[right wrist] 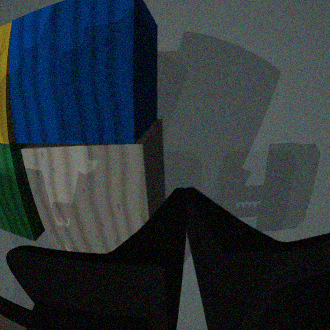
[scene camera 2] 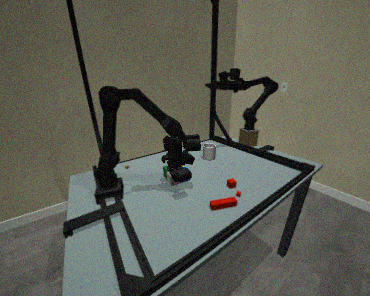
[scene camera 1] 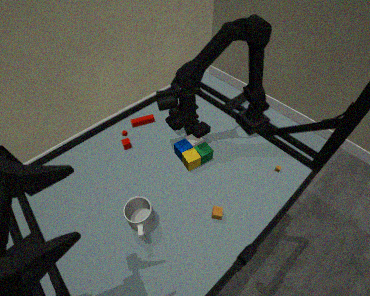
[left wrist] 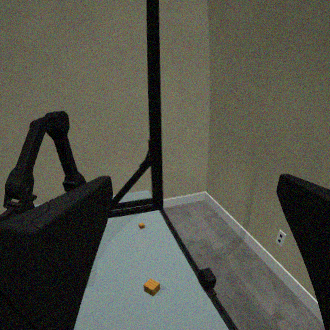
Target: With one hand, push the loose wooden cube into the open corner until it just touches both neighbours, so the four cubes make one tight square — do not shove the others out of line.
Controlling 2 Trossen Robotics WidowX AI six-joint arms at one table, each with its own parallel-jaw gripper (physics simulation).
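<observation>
The pale wooden cube point(scene camera 1: 194, 139) point(right wrist: 95, 195) lies against or very near the blue cube point(scene camera 1: 183, 147) point(right wrist: 75, 75). A narrow dark strip shows between it and the green cube point(scene camera 1: 204, 152) point(right wrist: 15, 200) point(scene camera 2: 165, 171); I cannot tell whether they touch. The yellow cube point(scene camera 1: 191, 157) point(right wrist: 4, 85) sits at the opposite corner. My right gripper point(right wrist: 183, 195) point(scene camera 1: 190, 134) is shut and empty, low beside the pale cube, its fingers partly covering that cube's near right corner in the right wrist view. My left gripper point(scene camera 1: 75, 202) point(left wrist: 198, 184) is open and empty, far from the cubes.
A grey mug point(scene camera 1: 138, 212) point(scene camera 2: 209, 151) stands apart from the cubes. A red bar point(scene camera 1: 143, 120) point(scene camera 2: 223, 203), a small red cube point(scene camera 1: 126, 144) point(scene camera 2: 231, 183) and a red ball point(scene camera 1: 125, 133) lie to one side. Two orange blocks point(scene camera 1: 217, 213) point(scene camera 1: 278, 169) lie toward the opposite edge.
</observation>
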